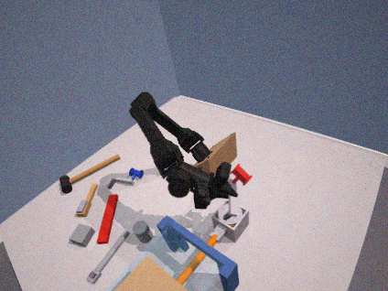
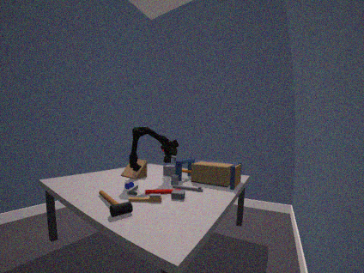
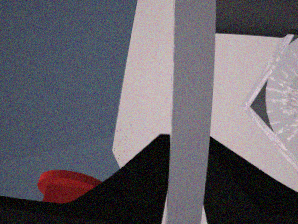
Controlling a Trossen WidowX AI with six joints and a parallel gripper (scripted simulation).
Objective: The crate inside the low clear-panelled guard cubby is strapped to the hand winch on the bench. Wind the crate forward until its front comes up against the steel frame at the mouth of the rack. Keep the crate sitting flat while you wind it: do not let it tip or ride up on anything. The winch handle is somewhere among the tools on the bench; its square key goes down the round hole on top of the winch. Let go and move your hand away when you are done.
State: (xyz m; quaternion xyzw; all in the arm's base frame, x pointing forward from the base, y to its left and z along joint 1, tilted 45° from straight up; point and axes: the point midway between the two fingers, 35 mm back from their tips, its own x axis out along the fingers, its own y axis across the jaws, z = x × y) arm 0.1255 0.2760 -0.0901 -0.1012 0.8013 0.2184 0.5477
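The red knob lies 4 cm behind my gripper tip, 2 cm to the right of it and 4 cm above it. Also, from my gripper tip: winch handle: 1 cm to the right, 1 cm above; grey winch: 1 cm ahead, 2 cm to the right, 14 cm below; blue steel frame: 18 cm ahead, 1 cm to the left, 6 cm below.
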